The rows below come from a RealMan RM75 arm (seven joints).
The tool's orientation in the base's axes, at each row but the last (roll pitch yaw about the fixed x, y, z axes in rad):
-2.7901 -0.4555 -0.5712
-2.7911 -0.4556 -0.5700
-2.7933 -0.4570 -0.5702
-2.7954 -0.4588 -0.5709
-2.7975 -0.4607 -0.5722
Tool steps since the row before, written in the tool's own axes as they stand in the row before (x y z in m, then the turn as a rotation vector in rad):
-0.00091 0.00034 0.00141 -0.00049 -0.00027 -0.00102
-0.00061 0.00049 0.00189 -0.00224 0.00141 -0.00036
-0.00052 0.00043 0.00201 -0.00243 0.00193 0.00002
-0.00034 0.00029 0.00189 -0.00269 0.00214 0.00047
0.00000 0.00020 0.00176 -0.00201 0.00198 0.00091
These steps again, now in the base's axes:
-0.00006 0.00024 -0.00169 -0.00081 0.00041 0.00073
0.00036 -0.00001 -0.00201 -0.00242 -0.00017 -0.00112
0.00052 0.00000 -0.00206 -0.00256 -0.00051 -0.00168
0.00064 0.00003 -0.00183 -0.00260 -0.00054 -0.00224
0.00086 -0.00007 -0.00154 -0.00179 -0.00070 -0.00226

